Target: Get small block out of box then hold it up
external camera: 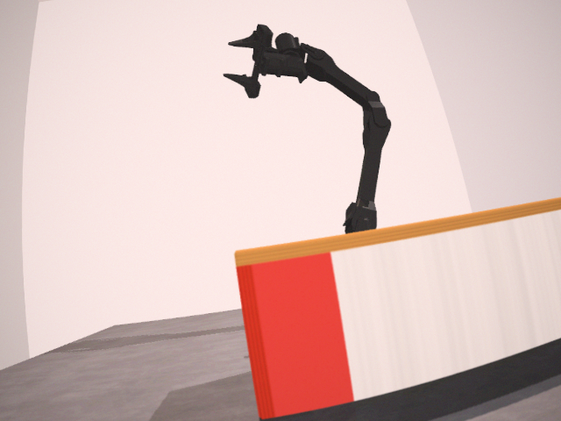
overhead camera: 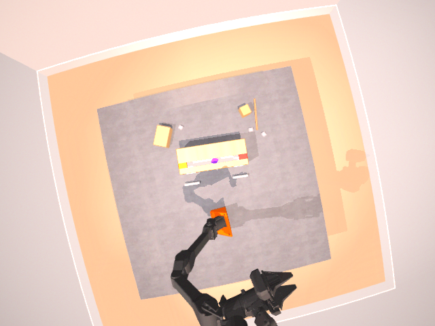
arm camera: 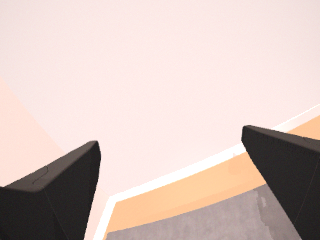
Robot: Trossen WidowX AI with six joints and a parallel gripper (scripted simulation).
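Now: gripper tip 380 mm short of the purple block, 120 mm to the right of it and 550 mm above it. Also, from my gripper tip: thin orange stick: 590 mm ahead, 210 mm to the right, 630 mm below; clear-fronted box: 370 mm ahead, 130 mm to the left, 570 mm below.
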